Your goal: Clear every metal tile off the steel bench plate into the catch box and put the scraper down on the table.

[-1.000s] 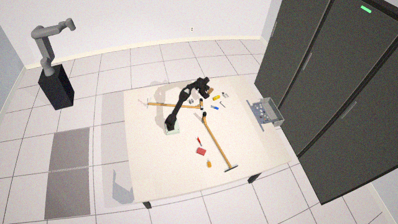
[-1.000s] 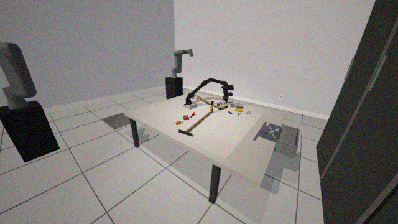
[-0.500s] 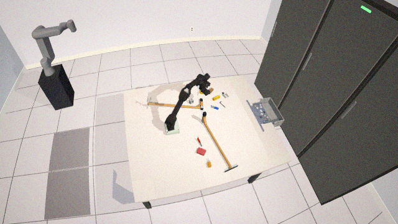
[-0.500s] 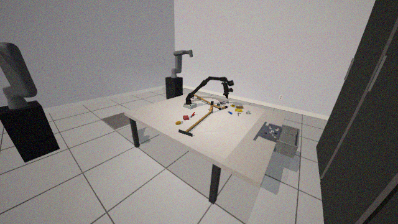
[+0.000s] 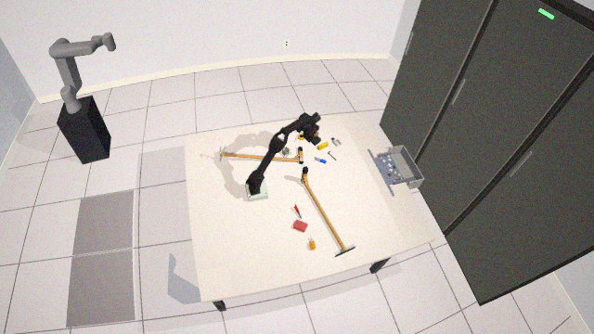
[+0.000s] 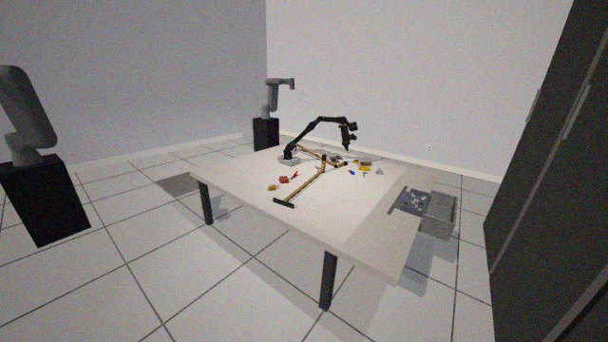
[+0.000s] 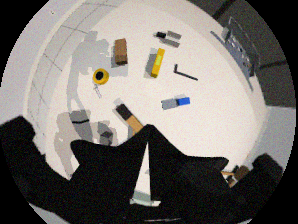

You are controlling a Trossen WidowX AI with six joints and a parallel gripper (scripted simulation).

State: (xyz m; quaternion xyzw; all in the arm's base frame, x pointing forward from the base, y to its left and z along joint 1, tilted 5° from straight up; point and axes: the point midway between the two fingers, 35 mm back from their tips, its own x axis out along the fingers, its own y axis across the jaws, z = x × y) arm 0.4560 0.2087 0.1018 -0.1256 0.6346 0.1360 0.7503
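My gripper tip is 90 mm past the long scraper, 490 mm to the left of it and 90 mm above it. Also, from my gripper tip: yellow roll (30 mm ahead, 190 mm to the left, 140 mm below); then brown block (130 mm ahead, 170 mm to the left, 140 mm below); then blue piece (80 mm ahead, 70 mm to the right, 140 mm below).
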